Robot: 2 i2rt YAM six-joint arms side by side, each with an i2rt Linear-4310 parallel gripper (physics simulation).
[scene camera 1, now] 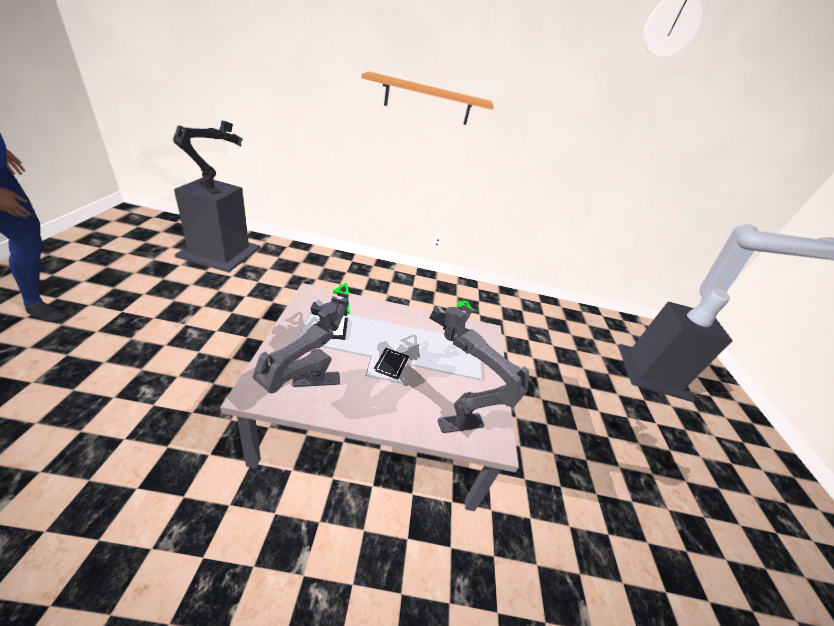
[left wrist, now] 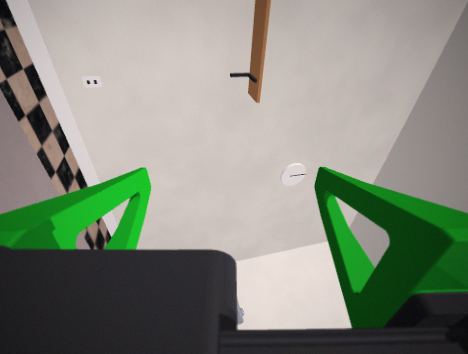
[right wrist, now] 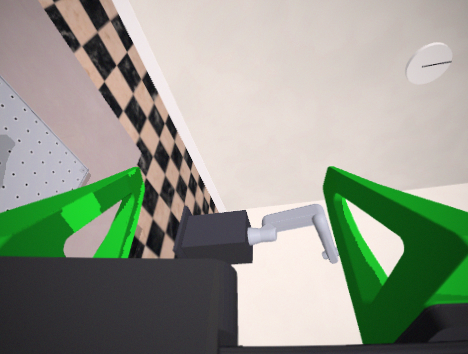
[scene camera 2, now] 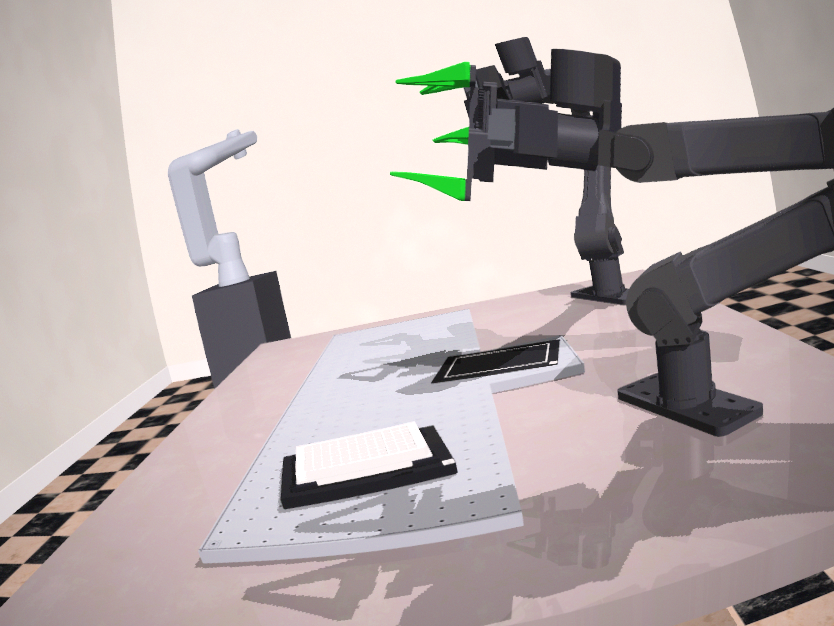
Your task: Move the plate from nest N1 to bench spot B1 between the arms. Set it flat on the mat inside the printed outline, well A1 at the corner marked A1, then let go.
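Places are measured from the left arm's base along level axes (x ahead, y left, z up), in centimetres.
Pixels of known places: left gripper, fingertip midpoint: (scene camera 1: 346, 290) (left wrist: 232, 176) (scene camera 2: 393, 126); right gripper, fingertip midpoint: (right wrist: 233, 177) (scene camera 2: 426, 116); left arm's base, origin of the base link: (scene camera 1: 316, 379) (scene camera 2: 687, 405); right arm's base, origin of the base link: (scene camera 1: 461, 423) (scene camera 2: 609, 296).
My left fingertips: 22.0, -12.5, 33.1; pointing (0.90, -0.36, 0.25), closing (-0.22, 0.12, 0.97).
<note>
Ahead of a thing's pixels: the offset from my left fingertips to its middle, as dx, dy, dz. "spot": to the spot under its first point. Level surfaces: height alone.
The white plate {+10.7, +3.0, -29.9} (scene camera 1: 339, 330) (scene camera 2: 360, 451) lies in a black nest {spot: +18.7, +7.3, -30.7} (scene camera 2: 289, 495) on the perforated board; in scene camera 1 the left arm partly covers it. The black mat {dz -31.7} (scene camera 1: 392, 362) (scene camera 2: 491, 362) with a white printed outline lies bare between the arms; its corner lettering is too small to read. My left gripper (scene camera 1: 345, 299) (scene camera 2: 393, 128) (left wrist: 232, 176) is open and empty, high above the board, fingers pointing sideways towards the wall. My right gripper (scene camera 1: 464, 306) (right wrist: 233, 177) is open and empty, raised over the other end of the board; the left gripper partly hides it in scene camera 2.
The light perforated board {dz -31.8} (scene camera 1: 377, 334) (scene camera 2: 404, 404) (right wrist: 30, 140) lies on the pinkish table {dz -33.1} (scene camera 1: 377, 423) (scene camera 2: 134, 539). Away from the table stand a dark pedestal (scene camera 1: 215, 225) with a black arm, another pedestal (scene camera 1: 677, 343) with a pale arm, and a person (scene camera 1: 21, 249).
</note>
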